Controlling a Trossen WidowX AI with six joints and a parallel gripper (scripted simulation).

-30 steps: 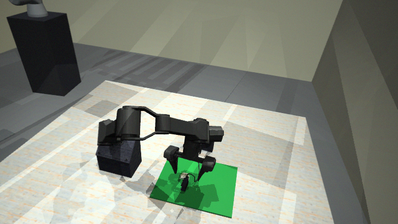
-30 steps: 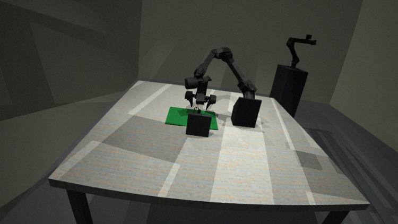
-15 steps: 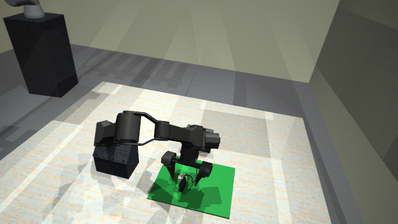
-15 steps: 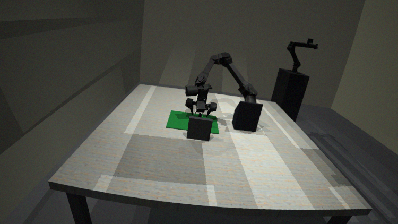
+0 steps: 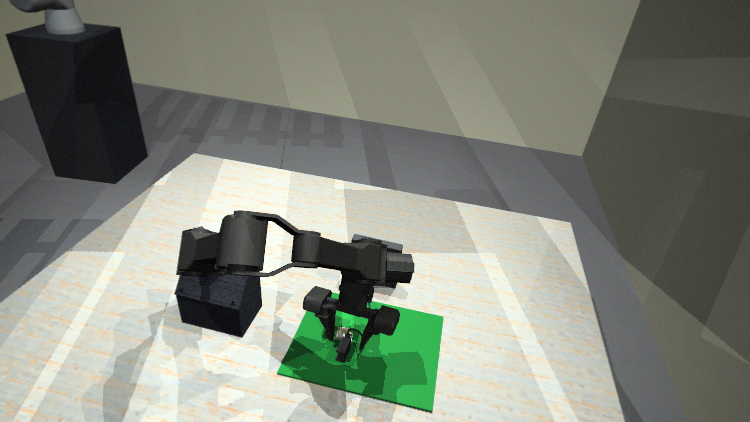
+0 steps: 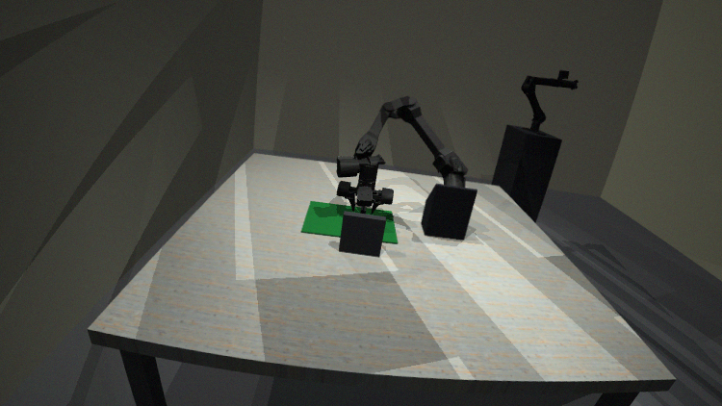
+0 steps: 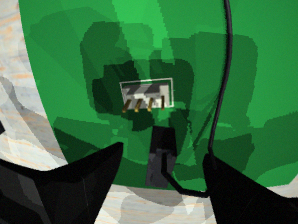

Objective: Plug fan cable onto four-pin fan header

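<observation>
Now: the white four-pin fan header 4 cm to the left of my gripper tip, 2 cm below it and 1 cm behind it. Round my gripper tip: fan cable plug 1 cm to the right, 1 cm behind; then green board 4 cm below, 4 cm ahead, 3 cm to the left; then black fan box 23 cm to the left, 4 cm above, 3 cm ahead.
</observation>
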